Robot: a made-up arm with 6 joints.
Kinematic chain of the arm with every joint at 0, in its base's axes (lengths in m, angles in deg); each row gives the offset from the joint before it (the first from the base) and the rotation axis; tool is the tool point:
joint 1: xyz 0 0 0.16 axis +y
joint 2: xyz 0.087 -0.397 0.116 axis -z
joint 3: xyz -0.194 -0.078 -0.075 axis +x
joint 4: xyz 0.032 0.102 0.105 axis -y
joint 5: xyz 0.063 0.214 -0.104 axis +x
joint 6: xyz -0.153 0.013 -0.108 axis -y
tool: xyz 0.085 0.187 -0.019
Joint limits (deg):
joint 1: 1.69..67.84
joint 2: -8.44..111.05
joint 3: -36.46..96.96
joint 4: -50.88..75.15
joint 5: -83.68..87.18
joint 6: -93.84..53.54
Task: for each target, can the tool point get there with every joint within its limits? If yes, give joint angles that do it. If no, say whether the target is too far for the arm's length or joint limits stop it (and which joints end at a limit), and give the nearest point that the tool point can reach.
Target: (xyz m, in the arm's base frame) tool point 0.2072 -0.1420 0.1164
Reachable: yes | joints 17.52 45.57 47.07 23.89 -65.79 -77.08
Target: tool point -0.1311 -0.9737 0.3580
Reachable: no: joint limits stop it (at a limit: joint 1, joint 2, joint 3, joint 5, joint 6) | nearest point -0.0532 -0.7386 0.5532 | short by 0.315 m
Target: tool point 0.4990 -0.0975 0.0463
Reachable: yes | joints 40.68 68.53 16.43 26.15 45.58 -15.30
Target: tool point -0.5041 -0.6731 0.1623
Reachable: no: joint limits stop it (at a limit: joint 2, joint 3, joint 6) | nearest point -0.3751 -0.4840 0.1617 | short by 0.229 m
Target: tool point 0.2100 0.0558 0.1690
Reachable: yes | joints 28.30 32.76 -3.21 39.77 47.97 35.53
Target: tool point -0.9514 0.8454 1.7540
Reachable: no: too far | nearest point -0.2011 -0.0473 0.7508 | short by 1.538 m
